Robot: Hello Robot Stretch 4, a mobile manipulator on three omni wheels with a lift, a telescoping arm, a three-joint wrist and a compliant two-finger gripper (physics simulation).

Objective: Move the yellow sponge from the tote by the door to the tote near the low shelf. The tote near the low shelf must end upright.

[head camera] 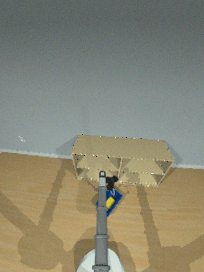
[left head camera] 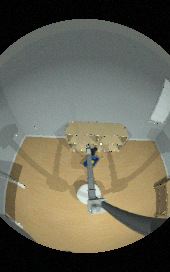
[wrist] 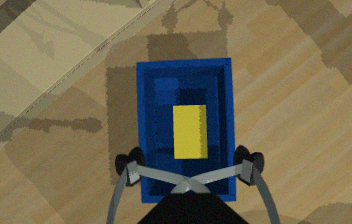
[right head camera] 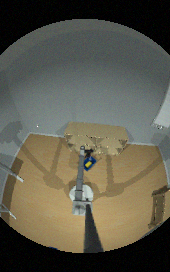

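Note:
A blue tote stands upright on the floor in front of the low shelf. The yellow sponge lies inside this tote, near its middle, clear of the walls in the wrist view. My gripper is open and empty above the tote. In the wrist view its fingertips stand wide apart, near the tote's two long sides, below the sponge in the picture. In the head camera view the arm hides part of the tote's left side.
The telescoping arm reaches from my base toward the shelf. A brown piece of furniture stands at the right. A bit of blue shows at the bottom edge of the right head camera view. White strips show at the left.

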